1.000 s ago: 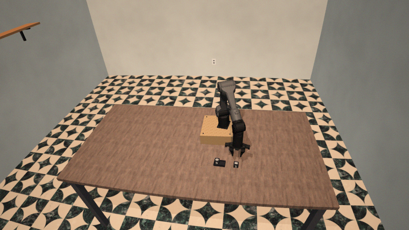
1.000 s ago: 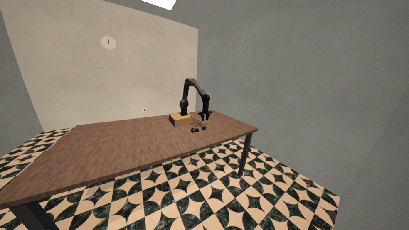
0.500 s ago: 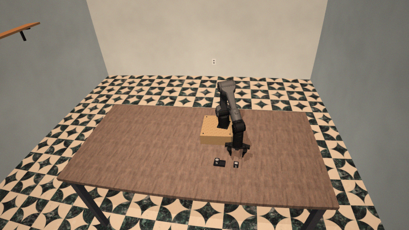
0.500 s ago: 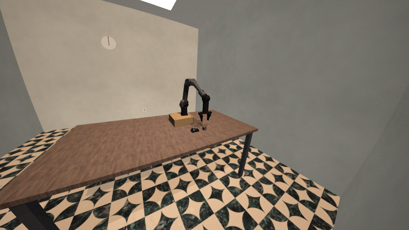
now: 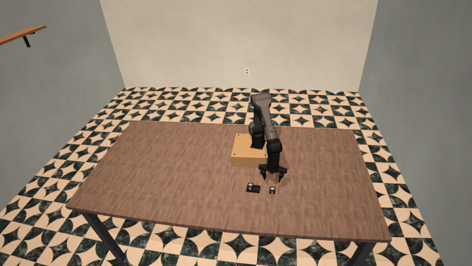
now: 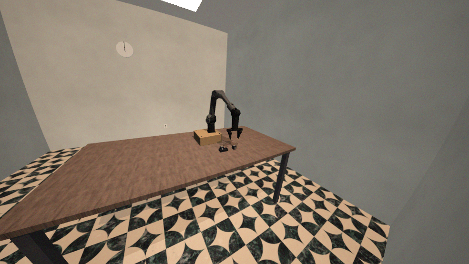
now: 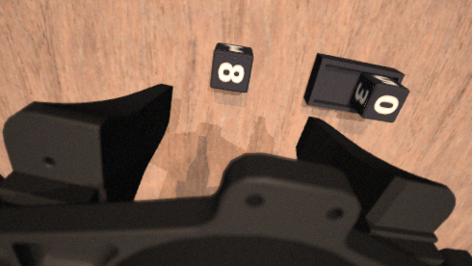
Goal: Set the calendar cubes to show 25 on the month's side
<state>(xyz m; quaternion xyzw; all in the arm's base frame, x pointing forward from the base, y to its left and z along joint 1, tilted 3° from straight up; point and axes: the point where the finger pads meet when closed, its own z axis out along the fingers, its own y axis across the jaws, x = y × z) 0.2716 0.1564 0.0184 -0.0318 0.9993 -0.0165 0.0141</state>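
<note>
My hand is 2 cm short of the dark cube, 12 cm to the left of it and 8 cm above it. From my hand the other things lie so: tray: 1 cm ahead, 10 cm to the right, 10 cm below.
</note>
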